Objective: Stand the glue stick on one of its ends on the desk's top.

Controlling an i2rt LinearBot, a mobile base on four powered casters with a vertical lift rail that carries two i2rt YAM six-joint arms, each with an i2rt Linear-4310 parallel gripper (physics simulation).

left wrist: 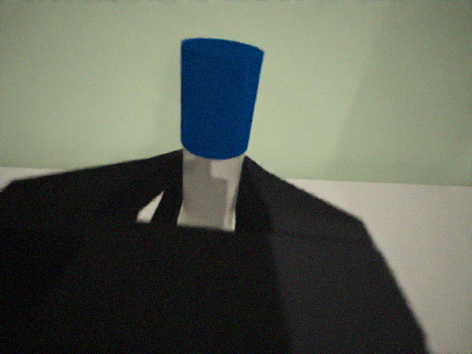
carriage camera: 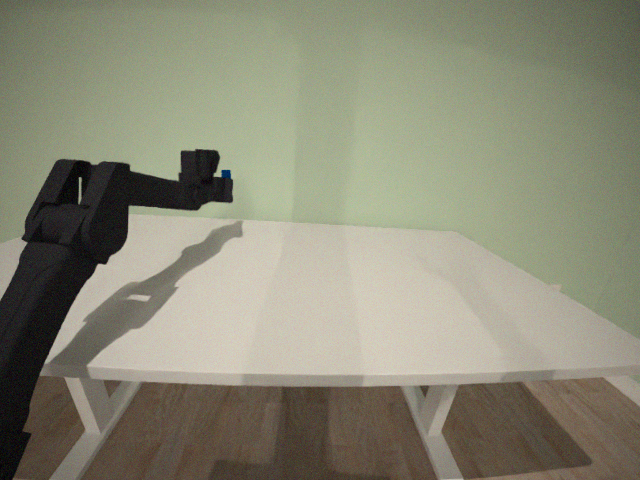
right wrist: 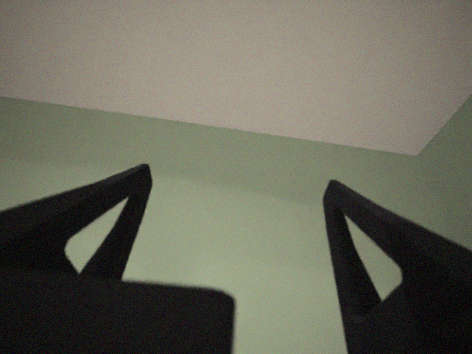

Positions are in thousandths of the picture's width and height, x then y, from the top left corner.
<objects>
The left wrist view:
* left gripper: 454,465
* glue stick: 465,222
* white desk: 878,640
</objects>
